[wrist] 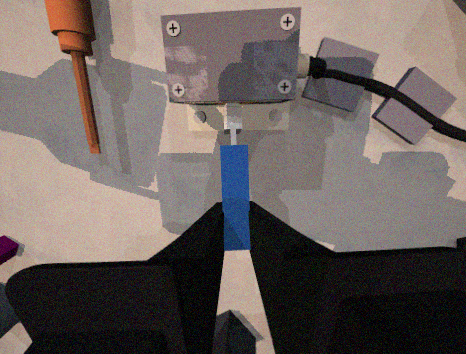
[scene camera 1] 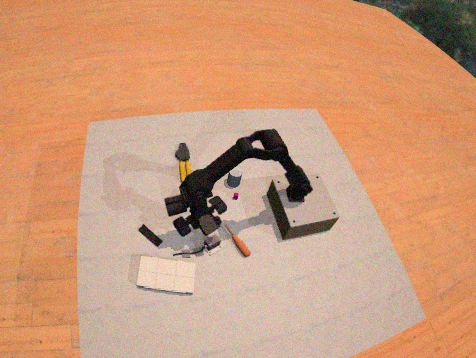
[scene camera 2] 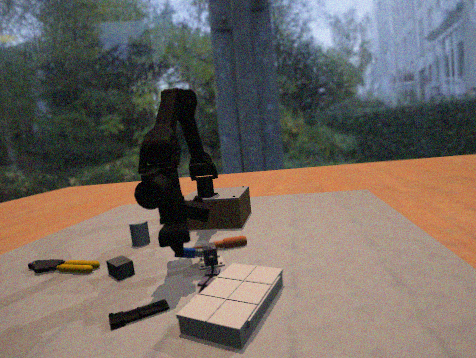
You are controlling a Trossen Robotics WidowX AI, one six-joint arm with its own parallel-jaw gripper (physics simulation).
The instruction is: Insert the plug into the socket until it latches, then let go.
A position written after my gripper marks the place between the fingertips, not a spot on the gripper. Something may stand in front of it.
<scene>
My gripper [scene camera 2: 180,255] grips a blue plug [wrist: 234,158]. An orange-handled screwdriver [wrist: 75,33] rests on the table. Further things: a socket [wrist: 211,60].
My gripper is seen too in the wrist view [wrist: 234,209] and in scene camera 1 [scene camera 1: 201,227].
</scene>
